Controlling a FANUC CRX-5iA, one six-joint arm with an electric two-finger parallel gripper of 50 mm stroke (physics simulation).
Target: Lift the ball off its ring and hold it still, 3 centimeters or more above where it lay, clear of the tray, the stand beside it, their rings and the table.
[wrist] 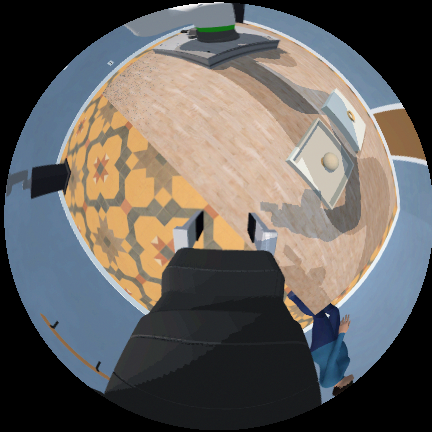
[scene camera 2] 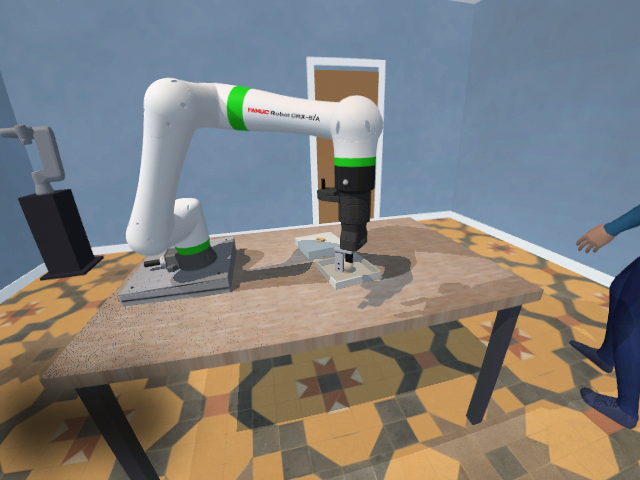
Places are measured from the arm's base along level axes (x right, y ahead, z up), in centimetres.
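Pixels of known places: gripper, fingertip midpoint: [wrist: 225, 220] [scene camera 2: 344, 266]; arm's base, origin of the base link: [wrist: 217, 36] [scene camera 2: 198, 261].
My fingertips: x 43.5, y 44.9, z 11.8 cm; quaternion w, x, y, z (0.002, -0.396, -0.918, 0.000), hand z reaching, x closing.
Ahead of a thing's pixels: the offset from my fingertips to its middle. "spot": to the spot under its first point. Level surfaces: height alone.
The cream ball {dx -28.3, dy +11.4, dz -14.8 cm} [scene camera 2: 347, 267] [wrist: 329, 161] rests in the shallow pale tray {dx -28.3, dy +11.4, dz -16.9 cm} [scene camera 2: 337, 284] [wrist: 311, 150]. The ball's ring cannot be made out under it. In the scene view the fingers partly cover the ball. My gripper [scene camera 2: 344, 257] [wrist: 225, 220] is open and empty, with its fingers pointing down. In the scene view the fingers appear at the tray, in front of and just above the ball. In the wrist view the ball shows to the upper right of the fingers, not between them. The stand [scene camera 2: 316, 251] [wrist: 338, 108] carries a small tan ring {spot: dx -56.1, dy +8.3, dz -14.3 cm} [scene camera 2: 320, 239] [wrist: 351, 115].
The stand is close beside the tray, on its far side in the scene view. Both are on the wooden table {dz -18.3 cm} [scene camera 2: 232, 320] [wrist: 200, 110]. The robot's grey base plate [scene camera 2: 155, 289] [wrist: 210, 56] is to the left in the scene view. A person [scene camera 2: 628, 299] [wrist: 332, 352] stands beyond the table's right end.
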